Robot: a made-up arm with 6 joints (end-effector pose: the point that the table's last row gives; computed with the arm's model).
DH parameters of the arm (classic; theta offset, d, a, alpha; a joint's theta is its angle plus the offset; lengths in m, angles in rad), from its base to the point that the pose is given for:
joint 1: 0 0.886 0.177 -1.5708
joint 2: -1.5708 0 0.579 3.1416
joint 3: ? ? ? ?
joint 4: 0 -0.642 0 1.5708
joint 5: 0 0 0 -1.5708
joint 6: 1.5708 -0.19 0 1.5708
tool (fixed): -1.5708 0 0 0
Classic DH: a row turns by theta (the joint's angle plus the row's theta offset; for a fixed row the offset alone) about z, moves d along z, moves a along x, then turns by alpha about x.
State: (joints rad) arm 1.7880 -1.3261 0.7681 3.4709 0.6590 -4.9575
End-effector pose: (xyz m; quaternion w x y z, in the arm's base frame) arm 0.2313 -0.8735 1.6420 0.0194 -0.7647 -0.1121 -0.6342
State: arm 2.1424 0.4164 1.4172 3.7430 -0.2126 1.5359
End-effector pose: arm -0.3538 0.5081 2.2657 0.0809 0.5833 0.1083 0.8010
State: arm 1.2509 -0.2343 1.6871 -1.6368 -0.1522 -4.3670
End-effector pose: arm -0.1782 -0.4466 2.1416 0.4900 0.3651 -0.7456 0.2661
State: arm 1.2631 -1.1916 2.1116 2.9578 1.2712 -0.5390
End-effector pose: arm -0.3460 -0.9794 0.9164 0.5366 -0.2486 -0.5437 -0.5955
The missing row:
joint 3: 0 0 0.251 -1.5708
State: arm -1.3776 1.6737 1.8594 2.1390 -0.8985 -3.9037
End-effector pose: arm 0.1533 -1.4364 1.2922 0.4171 0.2318 -0.8157 -0.3270
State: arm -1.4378 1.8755 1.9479 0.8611 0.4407 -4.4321
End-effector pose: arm 0.2624 -1.4975 1.0742 0.0601 -0.8457 0.4747 -0.2363
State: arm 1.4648 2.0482 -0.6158 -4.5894 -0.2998 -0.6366
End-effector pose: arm 0.0637 0.0721 0.0124 0.1947 0.7509 -0.4592 -0.4329
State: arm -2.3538 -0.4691 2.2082 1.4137 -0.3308 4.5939
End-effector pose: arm 0.6111 0.7004 1.5546 0.1742 -0.8039 -0.5413 -0.1744
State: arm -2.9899 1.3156 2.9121 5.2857 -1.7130 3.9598
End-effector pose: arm -0.5421 -0.2427 1.6432 0.1715 0.5161 -0.7514 -0.3736
